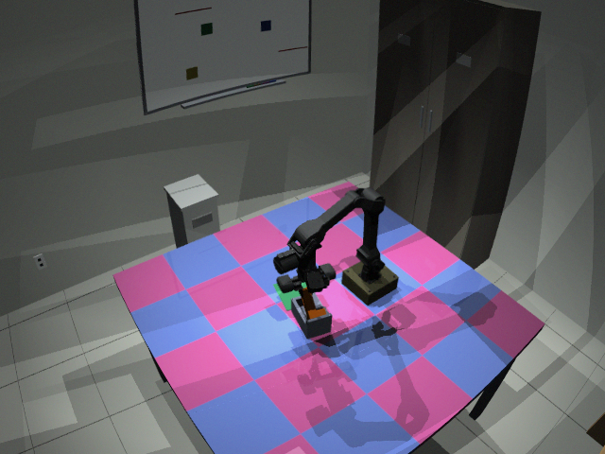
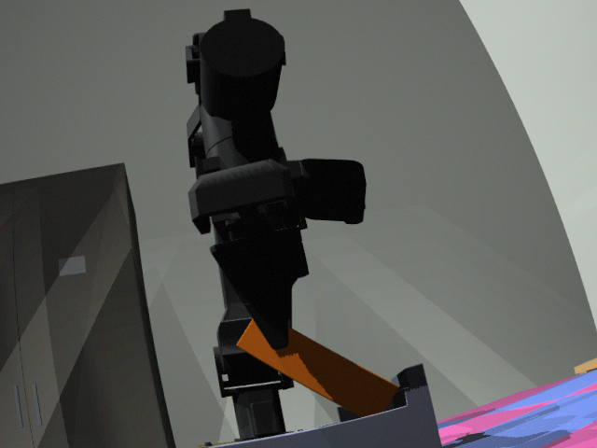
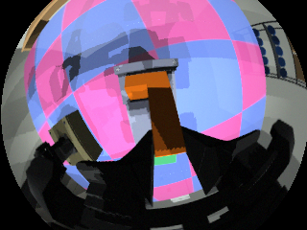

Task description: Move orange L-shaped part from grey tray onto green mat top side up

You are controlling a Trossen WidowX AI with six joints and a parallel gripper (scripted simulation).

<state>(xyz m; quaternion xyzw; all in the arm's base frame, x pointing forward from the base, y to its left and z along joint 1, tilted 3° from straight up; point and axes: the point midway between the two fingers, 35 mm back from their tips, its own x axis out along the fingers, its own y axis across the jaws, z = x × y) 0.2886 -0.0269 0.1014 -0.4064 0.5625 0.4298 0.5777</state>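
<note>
My gripper tip is now 14 cm above the green mat, 13 cm to the left of it and 6 cm past it. Round my gripper tip: orange L-shaped part: 4 cm to the left, 3 cm below, 1 cm behind.
</note>
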